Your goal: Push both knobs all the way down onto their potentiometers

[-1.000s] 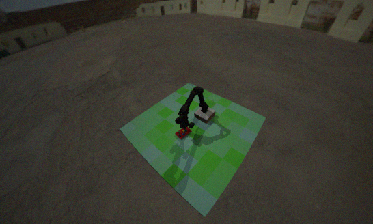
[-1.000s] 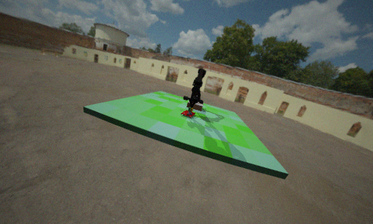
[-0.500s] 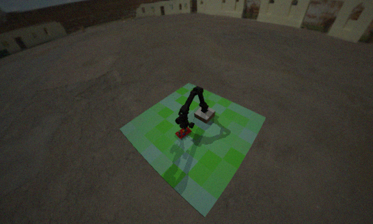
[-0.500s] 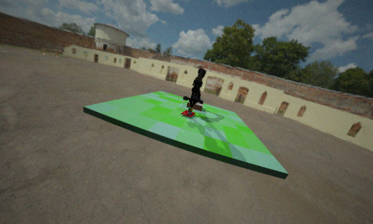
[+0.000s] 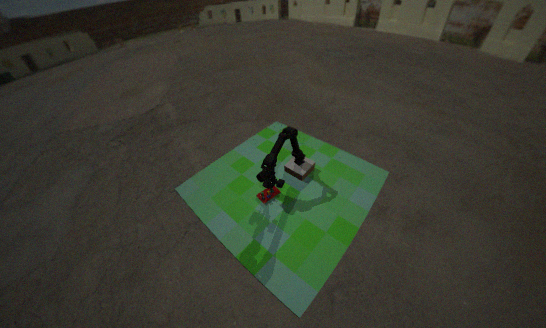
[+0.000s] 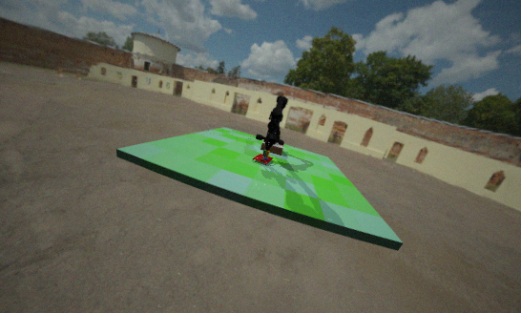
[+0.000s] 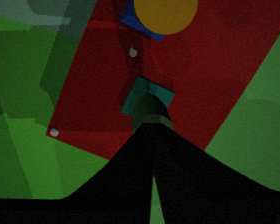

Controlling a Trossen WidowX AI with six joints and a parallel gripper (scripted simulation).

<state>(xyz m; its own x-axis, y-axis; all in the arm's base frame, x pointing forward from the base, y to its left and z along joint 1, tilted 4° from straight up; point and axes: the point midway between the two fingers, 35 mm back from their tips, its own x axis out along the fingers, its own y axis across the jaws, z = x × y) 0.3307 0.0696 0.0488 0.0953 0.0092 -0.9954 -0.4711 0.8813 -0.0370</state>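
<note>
Now: gripper tip 20 mm above the green knob.
</note>
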